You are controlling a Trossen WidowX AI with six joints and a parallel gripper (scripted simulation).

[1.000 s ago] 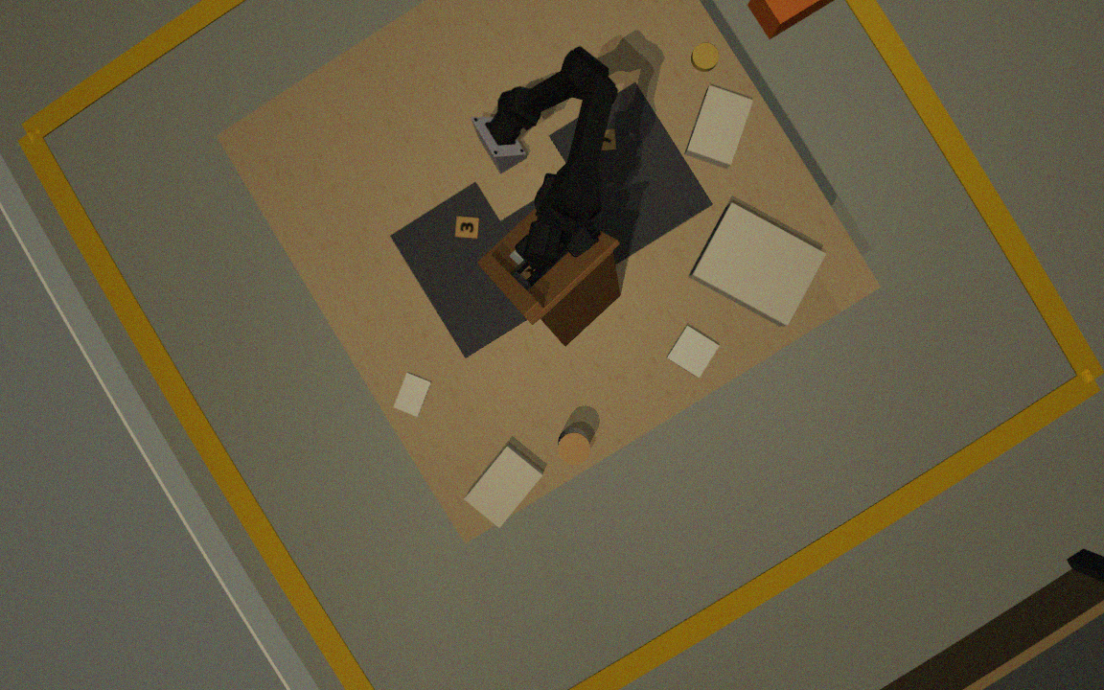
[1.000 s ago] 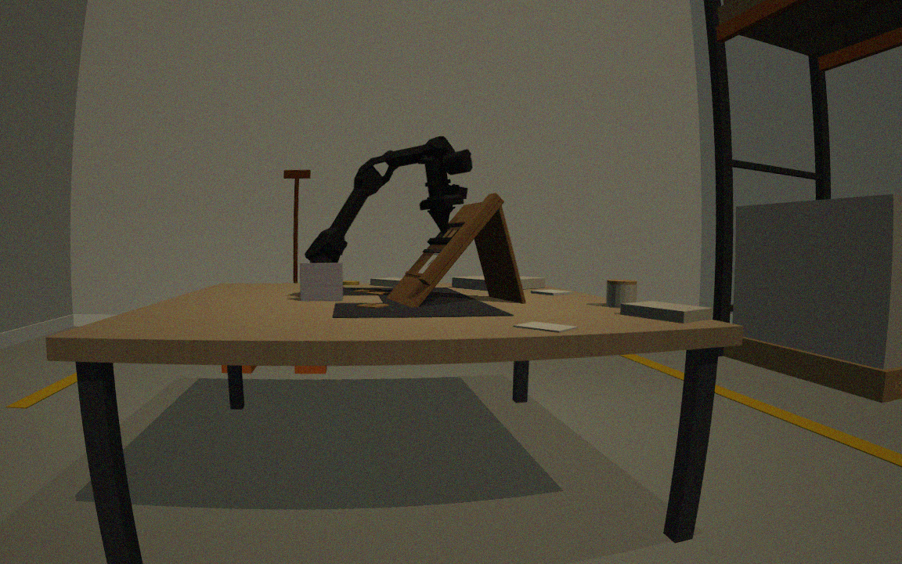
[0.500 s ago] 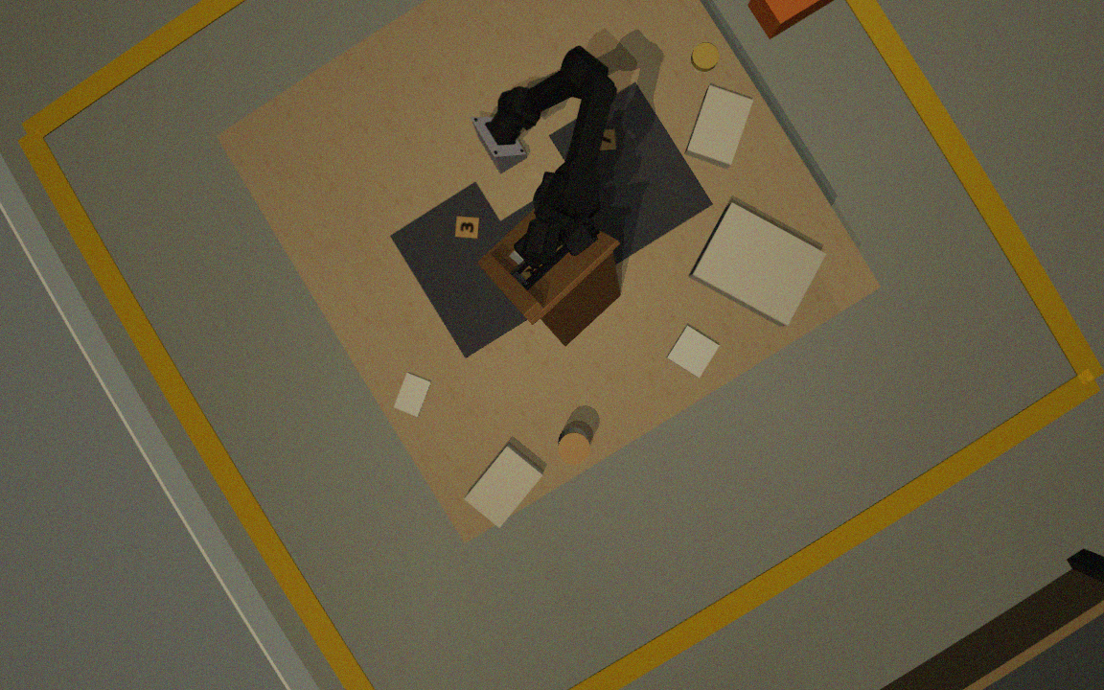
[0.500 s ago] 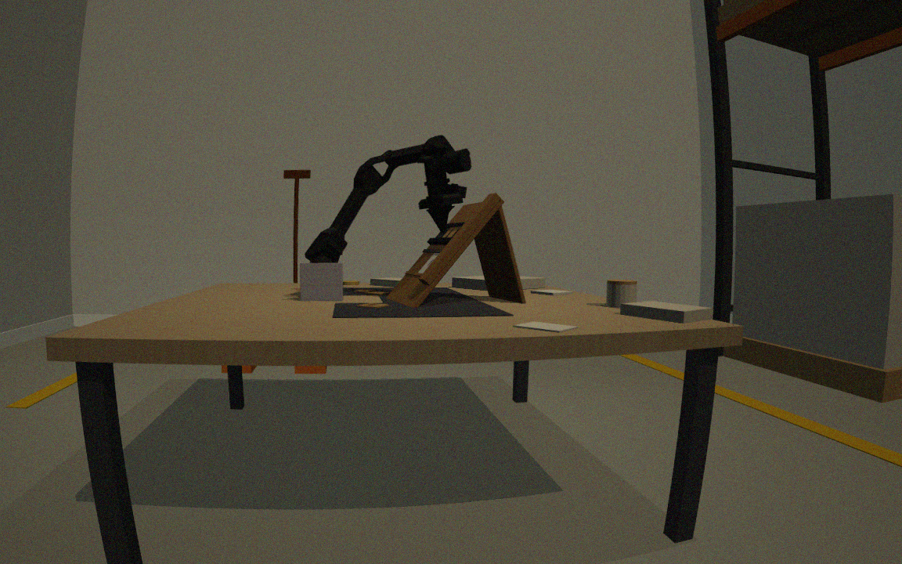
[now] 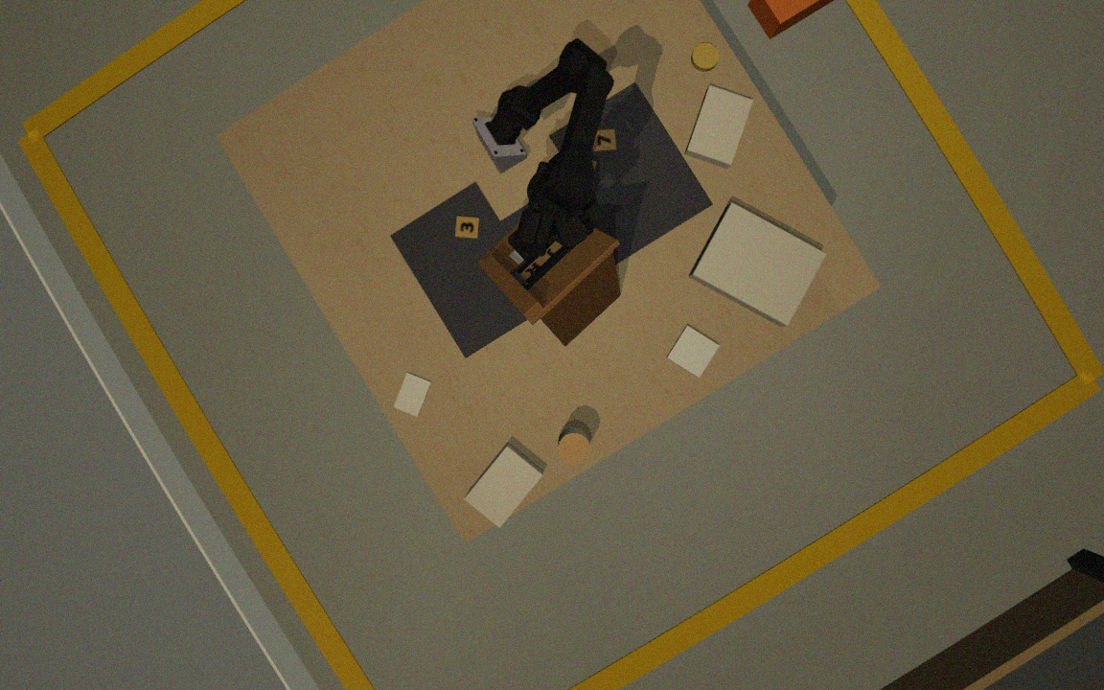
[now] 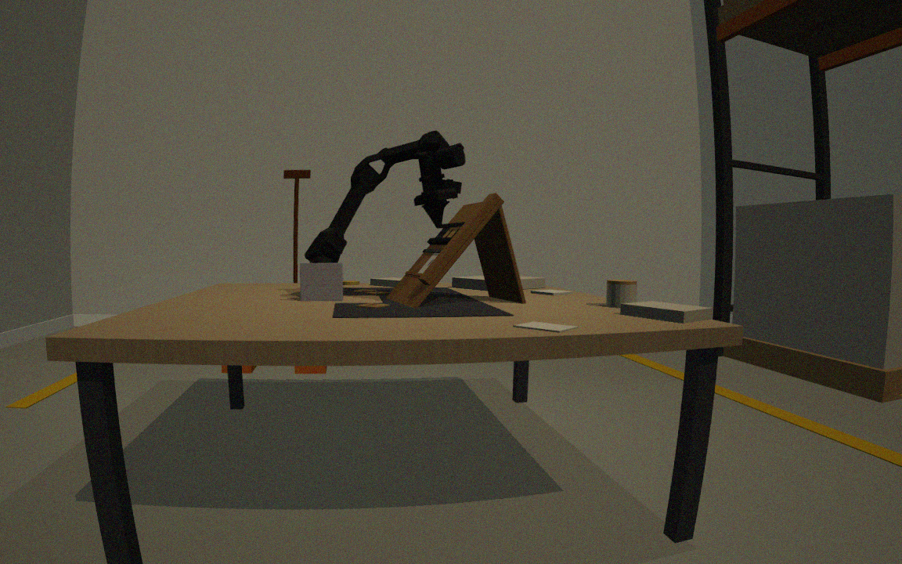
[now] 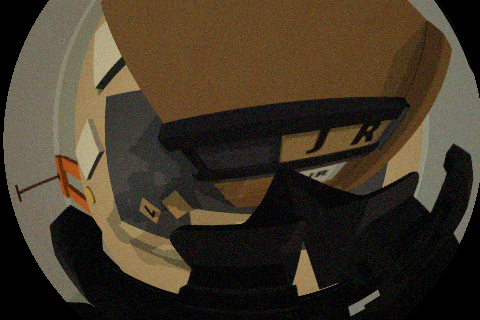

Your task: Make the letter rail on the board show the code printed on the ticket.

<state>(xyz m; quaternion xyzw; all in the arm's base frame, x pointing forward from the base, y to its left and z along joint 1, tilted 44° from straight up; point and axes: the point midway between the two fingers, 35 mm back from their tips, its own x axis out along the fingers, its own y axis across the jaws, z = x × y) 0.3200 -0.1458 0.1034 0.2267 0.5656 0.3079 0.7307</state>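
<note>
Right now my gripper tip is 2 cm short of the j tile, 3 cm to the left of it and 2 cm above it. From my gripper tip the other things lie so: white box: 30 cm ahead, 43 cm to the left, 18 cm below; then white ticket: 3 cm behind, 7 cm to the right, 9 cm below; then dark mat: 12 cm behind, 3 cm to the left, 20 cm below.
</note>
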